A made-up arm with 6 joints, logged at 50 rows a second.
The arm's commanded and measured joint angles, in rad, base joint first. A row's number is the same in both.
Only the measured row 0 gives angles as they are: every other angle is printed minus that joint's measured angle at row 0.
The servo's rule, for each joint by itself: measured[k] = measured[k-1] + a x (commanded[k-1-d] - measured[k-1]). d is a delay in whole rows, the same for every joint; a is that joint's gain. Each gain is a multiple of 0.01, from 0.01 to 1. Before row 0 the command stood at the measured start. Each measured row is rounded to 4 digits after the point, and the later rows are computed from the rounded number. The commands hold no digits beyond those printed.
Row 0, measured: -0.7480 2.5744 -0.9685 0.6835 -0.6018 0.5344
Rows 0 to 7, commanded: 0.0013 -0.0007 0.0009 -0.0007 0.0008 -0.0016; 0.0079 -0.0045 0.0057 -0.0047 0.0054 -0.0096; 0.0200 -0.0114 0.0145 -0.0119 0.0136 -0.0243; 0.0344 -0.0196 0.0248 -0.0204 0.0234 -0.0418; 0.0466 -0.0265 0.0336 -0.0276 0.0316 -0.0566; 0.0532 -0.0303 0.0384 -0.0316 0.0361 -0.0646; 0.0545 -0.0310 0.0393 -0.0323 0.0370 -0.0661; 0.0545 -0.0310 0.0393 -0.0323 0.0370 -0.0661
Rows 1 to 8, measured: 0.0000 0.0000 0.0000 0.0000 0.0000 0.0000; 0.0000 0.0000 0.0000 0.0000 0.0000 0.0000; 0.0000 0.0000 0.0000 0.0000 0.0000 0.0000; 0.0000 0.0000 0.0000 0.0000 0.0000 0.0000; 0.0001 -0.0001 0.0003 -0.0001 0.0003 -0.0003; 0.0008 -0.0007 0.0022 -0.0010 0.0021 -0.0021; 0.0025 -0.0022 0.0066 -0.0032 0.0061 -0.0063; 0.0054 -0.0046 0.0132 -0.0066 0.0122 -0.0130
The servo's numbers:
d 4
a 0.09 0.14 0.36 0.20 0.35 0.19

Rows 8 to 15, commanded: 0.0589 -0.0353 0.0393 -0.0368 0.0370 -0.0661; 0.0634 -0.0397 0.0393 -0.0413 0.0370 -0.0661; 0.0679 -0.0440 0.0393 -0.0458 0.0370 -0.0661; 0.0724 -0.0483 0.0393 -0.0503 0.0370 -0.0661; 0.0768 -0.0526 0.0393 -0.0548 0.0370 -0.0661; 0.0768 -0.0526 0.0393 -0.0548 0.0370 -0.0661; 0.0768 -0.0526 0.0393 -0.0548 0.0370 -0.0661; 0.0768 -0.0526 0.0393 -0.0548 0.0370 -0.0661
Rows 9 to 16, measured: 0.0091 -0.0077 0.0205 -0.0108 0.0190 -0.0213; 0.0131 -0.0109 0.0269 -0.0150 0.0250 -0.0295; 0.0168 -0.0137 0.0314 -0.0185 0.0292 -0.0365; 0.0202 -0.0161 0.0342 -0.0213 0.0319 -0.0421; 0.0237 -0.0188 0.0360 -0.0244 0.0337 -0.0467; 0.0273 -0.0217 0.0372 -0.0278 0.0349 -0.0504; 0.0310 -0.0248 0.0380 -0.0314 0.0356 -0.0534; 0.0347 -0.0281 0.0385 -0.0352 0.0361 -0.0558
